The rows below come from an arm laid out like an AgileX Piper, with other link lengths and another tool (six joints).
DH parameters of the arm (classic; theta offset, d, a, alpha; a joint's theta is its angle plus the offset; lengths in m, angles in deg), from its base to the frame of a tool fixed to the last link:
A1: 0 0.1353 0 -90
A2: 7.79 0 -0.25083 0
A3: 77.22 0 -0.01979 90
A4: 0 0.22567 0 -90
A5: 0 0 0 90
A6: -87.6 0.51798 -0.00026 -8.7
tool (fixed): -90 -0.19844 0 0
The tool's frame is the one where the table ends.
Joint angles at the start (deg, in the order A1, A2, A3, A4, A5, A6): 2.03 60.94 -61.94 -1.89 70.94 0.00
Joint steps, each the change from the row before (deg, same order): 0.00 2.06 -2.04 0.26 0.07 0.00; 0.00 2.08 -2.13 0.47 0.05 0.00; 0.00 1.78 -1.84 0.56 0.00 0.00; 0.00 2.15 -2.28 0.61 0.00 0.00; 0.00 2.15 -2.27 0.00 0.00 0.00; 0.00 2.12 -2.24 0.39 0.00 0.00; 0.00 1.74 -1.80 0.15 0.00 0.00
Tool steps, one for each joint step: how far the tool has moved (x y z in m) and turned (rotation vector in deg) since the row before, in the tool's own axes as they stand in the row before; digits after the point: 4 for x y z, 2 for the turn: 0.0084 -0.0016 -0.0004 0.25 -0.10 0.05; 0.0090 -0.0027 -0.0005 0.46 -0.02 0.09; 0.0080 -0.0032 -0.0003 0.55 0.04 0.10; 0.0100 -0.0035 -0.0003 0.61 0.11 0.11; 0.0101 -0.0004 0.0001 0.00 0.12 0.00; 0.0098 -0.0024 0.0004 0.39 0.10 0.07; 0.0078 -0.0011 0.0008 0.15 0.05 0.03
